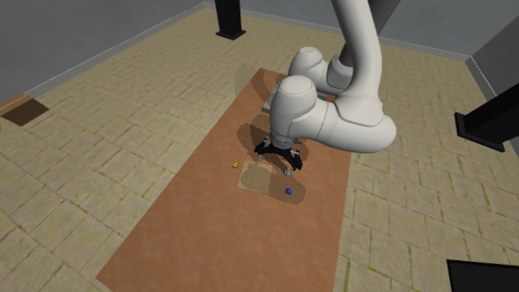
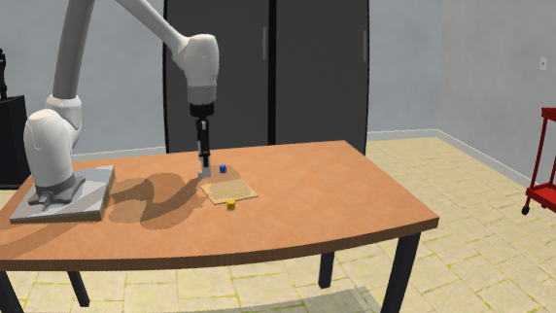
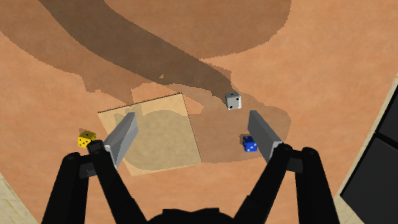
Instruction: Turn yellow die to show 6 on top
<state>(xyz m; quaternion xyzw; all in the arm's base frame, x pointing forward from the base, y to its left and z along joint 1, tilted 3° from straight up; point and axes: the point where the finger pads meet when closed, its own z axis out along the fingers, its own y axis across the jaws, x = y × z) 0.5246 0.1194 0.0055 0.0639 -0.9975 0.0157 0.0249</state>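
Right now the white die is 6 cm to the left of my hand, 5 cm below it and 2 cm behind it. From my hand the other things lie so: yellow die 17 cm to the right, 8 cm ahead, 5 cm below; tan mat 7 cm ahead, 6 cm to the right, 6 cm below; blue die 10 cm to the left, 6 cm ahead, 5 cm below.
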